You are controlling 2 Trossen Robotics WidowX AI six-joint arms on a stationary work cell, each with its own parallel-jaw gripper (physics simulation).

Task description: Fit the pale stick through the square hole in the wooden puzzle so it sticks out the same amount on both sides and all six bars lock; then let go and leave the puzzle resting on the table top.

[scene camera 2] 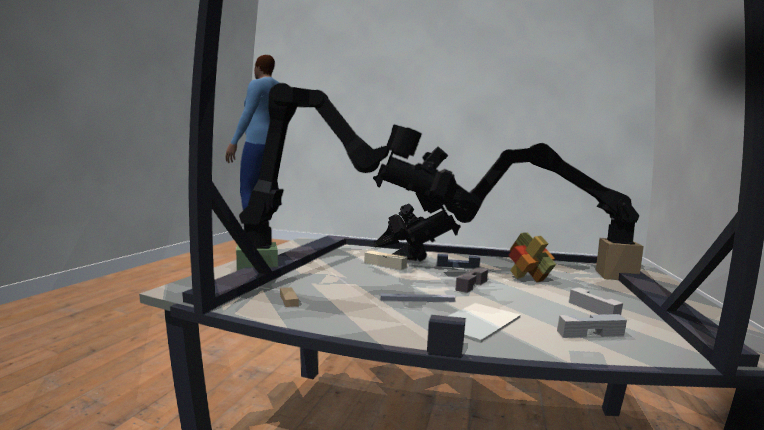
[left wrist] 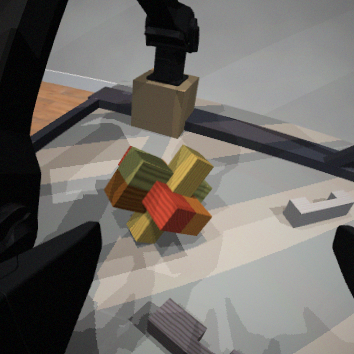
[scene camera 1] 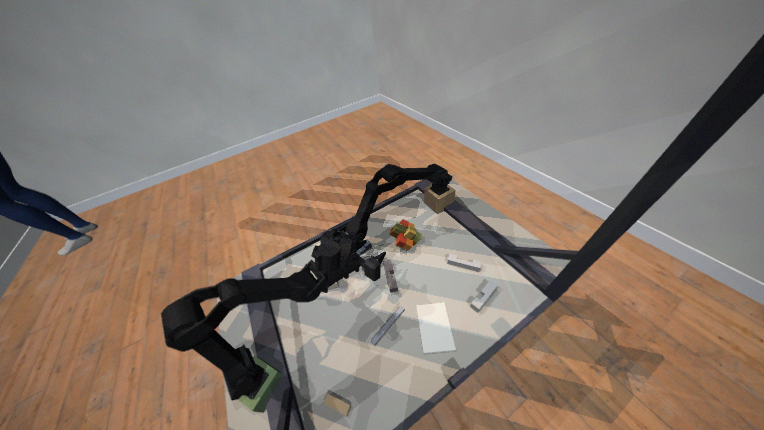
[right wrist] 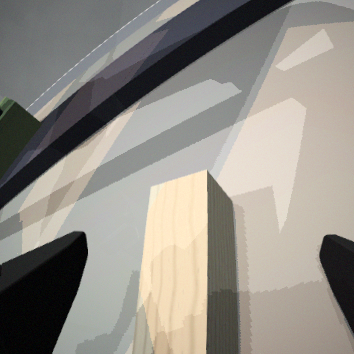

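Where they show: left gripper, fingertip midpoint: (scene camera 2: 469, 199) (left wrist: 221, 236) (scene camera 1: 375, 246); right gripper, fingertip midpoint: (scene camera 2: 381, 252) (right wrist: 207, 246); left arm's base at its link origin: (scene camera 2: 256, 245) (scene camera 1: 253, 381); right arm's base at its link origin: (scene camera 2: 620, 241) (left wrist: 167, 77) (scene camera 1: 439, 189).
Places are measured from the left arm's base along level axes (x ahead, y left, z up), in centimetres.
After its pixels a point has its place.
Observation:
The puzzle (scene camera 1: 405, 235) (scene camera 2: 531, 257) (left wrist: 167, 192), of red, orange, yellow and olive bars, rests tilted on the table; I cannot make out its square hole. The pale stick (scene camera 2: 384, 259) @[y -0.2, x 33.3, z -4.2 cm] (right wrist: 177, 260) @[y 3.0, x 32.9, z -3.2 cm] lies flat on the table, apart from the puzzle; the left arm mostly hides it in scene camera 1. My right gripper (scene camera 2: 387, 248) @[y 4.0, x 33.7, z -3.2 cm] (right wrist: 207, 246) @[y 4.0, x 33.7, z -3.2 cm] is open and empty, low over the stick, its fingers on either side of it in the right wrist view. My left gripper (scene camera 1: 374, 258) @[y -18.2, x 47.3, z 13.4 cm] (left wrist: 221, 236) @[y -18.2, x 47.3, z 13.4 cm] is open and empty, raised above the table and facing the puzzle.
A dark notched block (scene camera 1: 391, 276) @[y -22.7, x 46.5, z -3.1 cm] (scene camera 2: 471, 279) @[y -25.4, x 45.1, z -3.5 cm] (left wrist: 175, 327) @[y -19.3, x 50.4, z -3.2 cm], a navy notched block (scene camera 2: 458, 260) @[y -3.7, x 53.6, z -4.6 cm], two grey notched blocks (scene camera 2: 595, 301) @[y -47.0, x 62.0, z -3.8 cm] (scene camera 2: 591, 325) @[y -55.9, x 51.6, z -4.1 cm], a thin grey bar (scene camera 1: 388, 325) @[y -28.4, x 31.0, z -5.2 cm] (scene camera 2: 417, 298) @[y -28.9, x 30.9, z -5.5 cm], a white sheet (scene camera 1: 435, 327) @[y -42.7, x 36.7, z -5.7 cm] and a tan block (scene camera 1: 337, 403) @[y -24.0, x 6.3, z -4.7 cm] lie around. The arms cross closely above the table.

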